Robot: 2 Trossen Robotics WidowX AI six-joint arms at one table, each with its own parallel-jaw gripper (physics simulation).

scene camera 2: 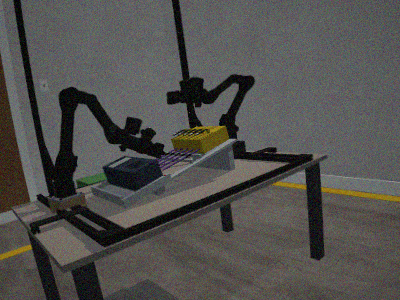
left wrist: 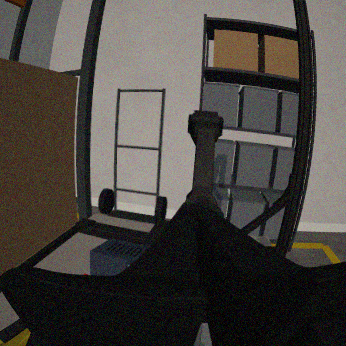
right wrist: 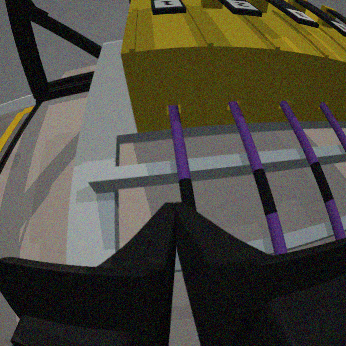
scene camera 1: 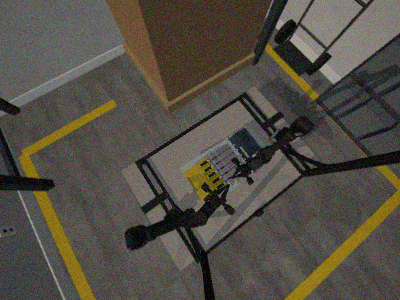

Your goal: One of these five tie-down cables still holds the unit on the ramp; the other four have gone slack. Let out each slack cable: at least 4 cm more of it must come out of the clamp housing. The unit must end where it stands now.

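The yellow clamp housing sits high on the pale ramp, with black numbered levers on top. Purple cables with black bands run from it toward the dark blue unit lower down. My right gripper is shut and empty; its tips overlap the black band of cable 1, the leftmost in the right wrist view. Contact is unclear. My left gripper is shut and empty, raised near the housing. The cables' slack is hard to judge.
A black frame borders the table top. A green block lies behind the unit in scene camera 2. A hand truck and a shelf rack stand beyond the table. A tall brown cabinet stands beside it.
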